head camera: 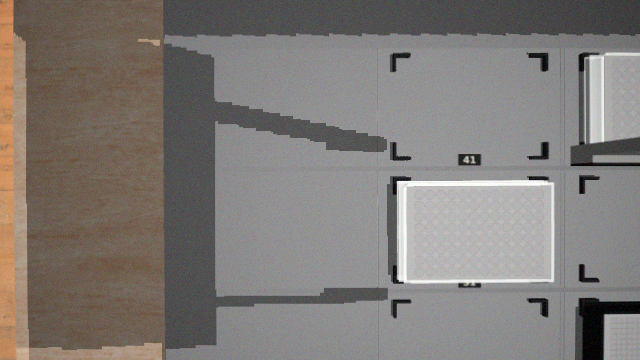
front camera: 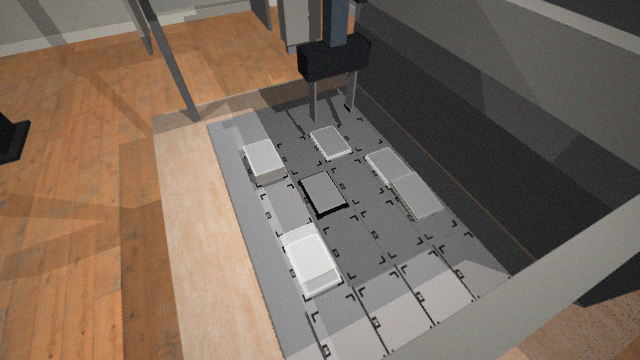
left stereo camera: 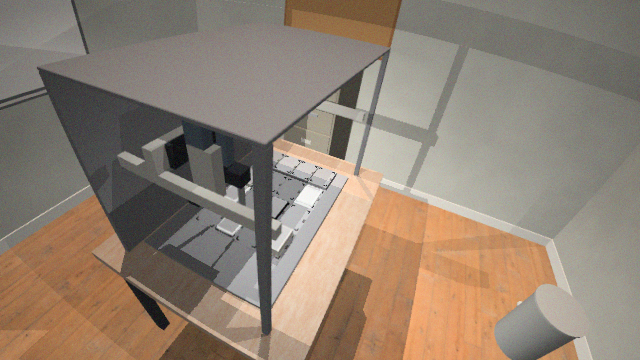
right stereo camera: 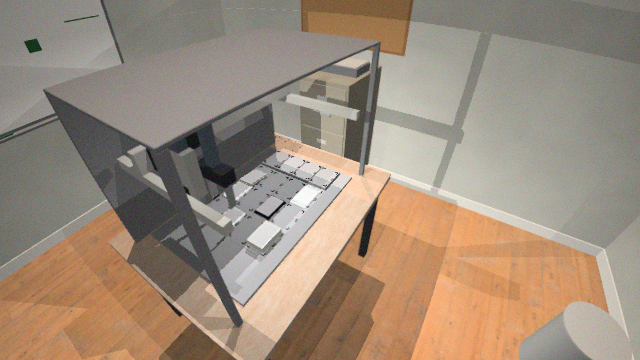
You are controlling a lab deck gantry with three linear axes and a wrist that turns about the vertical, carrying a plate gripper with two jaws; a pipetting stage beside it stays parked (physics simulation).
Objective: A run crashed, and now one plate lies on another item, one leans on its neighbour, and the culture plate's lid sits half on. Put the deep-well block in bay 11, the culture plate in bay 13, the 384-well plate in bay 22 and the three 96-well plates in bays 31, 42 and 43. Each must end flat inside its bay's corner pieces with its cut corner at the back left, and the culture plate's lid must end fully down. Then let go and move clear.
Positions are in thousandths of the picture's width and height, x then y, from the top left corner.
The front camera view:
my gripper: 518, 318
96-well plate: 604, 457
clear lid: 485, 721
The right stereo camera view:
my gripper: 351, 560
